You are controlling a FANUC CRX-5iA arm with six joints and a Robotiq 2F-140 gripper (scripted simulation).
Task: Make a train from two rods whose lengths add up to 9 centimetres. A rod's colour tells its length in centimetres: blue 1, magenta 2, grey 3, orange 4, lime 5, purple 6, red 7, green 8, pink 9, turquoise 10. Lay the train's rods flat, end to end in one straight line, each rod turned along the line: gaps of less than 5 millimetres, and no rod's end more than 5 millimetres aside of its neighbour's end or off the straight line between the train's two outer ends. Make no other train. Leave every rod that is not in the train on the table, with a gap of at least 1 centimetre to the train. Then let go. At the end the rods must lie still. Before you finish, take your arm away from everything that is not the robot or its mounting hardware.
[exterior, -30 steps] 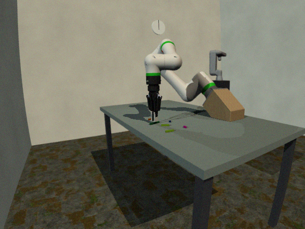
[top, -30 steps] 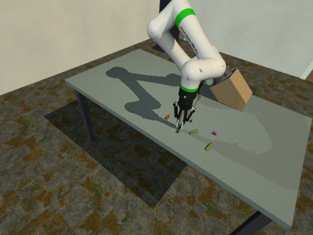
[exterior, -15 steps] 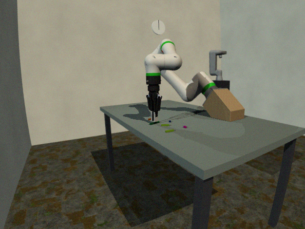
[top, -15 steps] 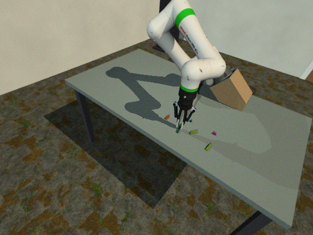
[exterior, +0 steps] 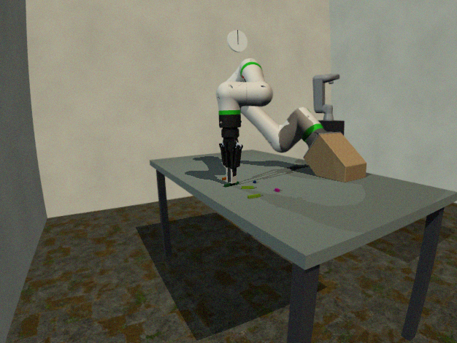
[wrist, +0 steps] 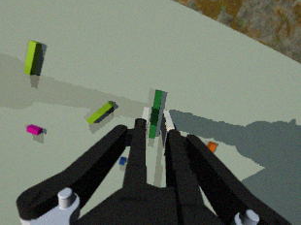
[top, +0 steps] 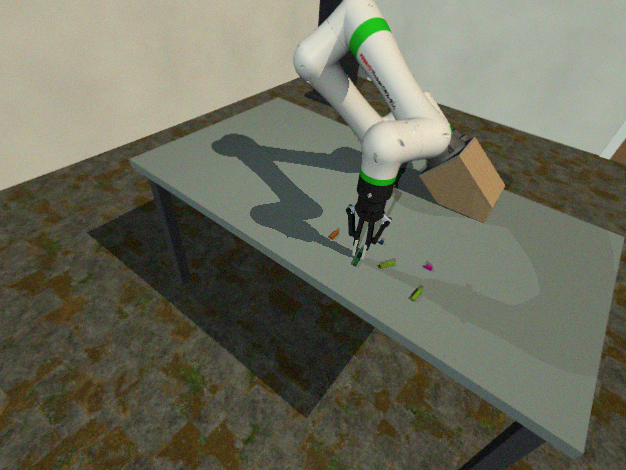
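The green rod is 40 mm below my hand. From my hand the other things lie so: orange rod: 40 mm behind, 110 mm to the right, 40 mm below; magenta rod: 100 mm behind, 190 mm to the left, 40 mm below; blue rod: 100 mm behind, 30 mm to the left, 40 mm below.
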